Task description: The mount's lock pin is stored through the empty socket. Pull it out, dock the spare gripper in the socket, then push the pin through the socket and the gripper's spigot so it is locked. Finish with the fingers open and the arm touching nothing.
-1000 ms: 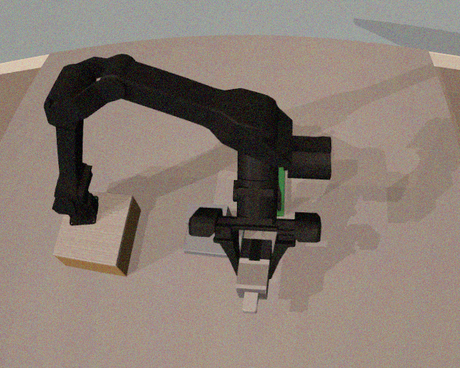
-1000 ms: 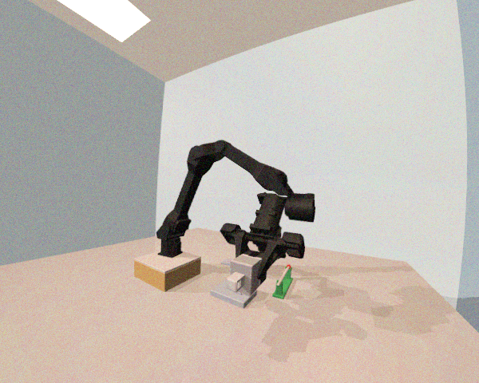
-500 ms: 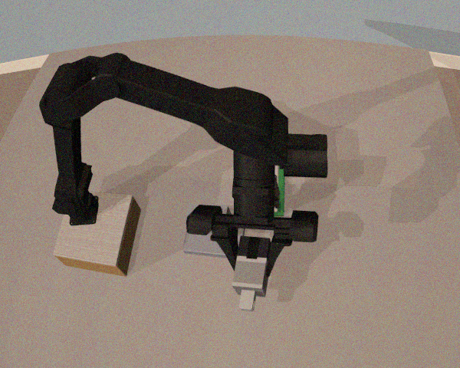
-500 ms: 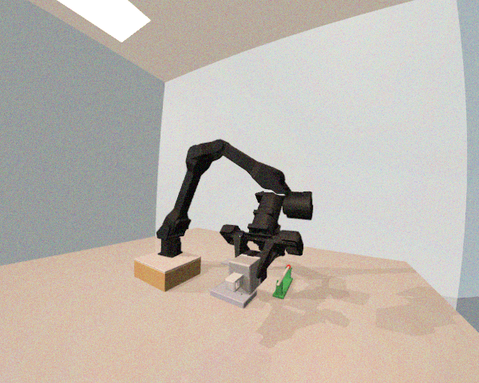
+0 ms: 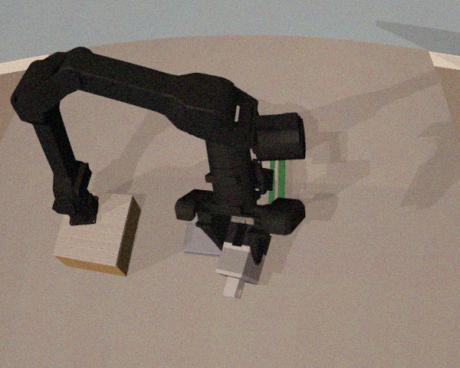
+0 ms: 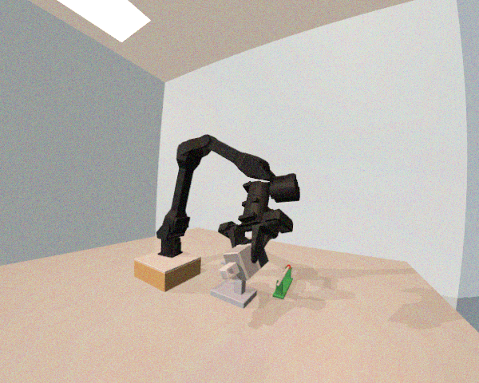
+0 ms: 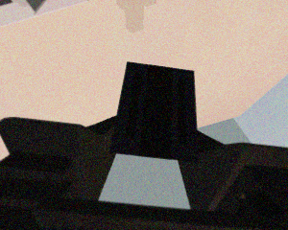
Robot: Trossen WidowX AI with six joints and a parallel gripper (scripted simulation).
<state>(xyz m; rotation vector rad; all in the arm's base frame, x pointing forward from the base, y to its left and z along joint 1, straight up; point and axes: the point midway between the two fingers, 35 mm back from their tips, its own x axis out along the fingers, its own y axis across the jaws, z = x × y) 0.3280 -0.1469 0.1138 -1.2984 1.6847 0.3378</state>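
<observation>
Now: the grey mount 12 cm to the left of my gripper tip, 10 cm below it and 5 cm behind it. From my gripper tip the other things lie so: green pin holder: 22 cm to the left, 12 cm below, 7 cm ahead; spare gripper: 1 cm above.
</observation>
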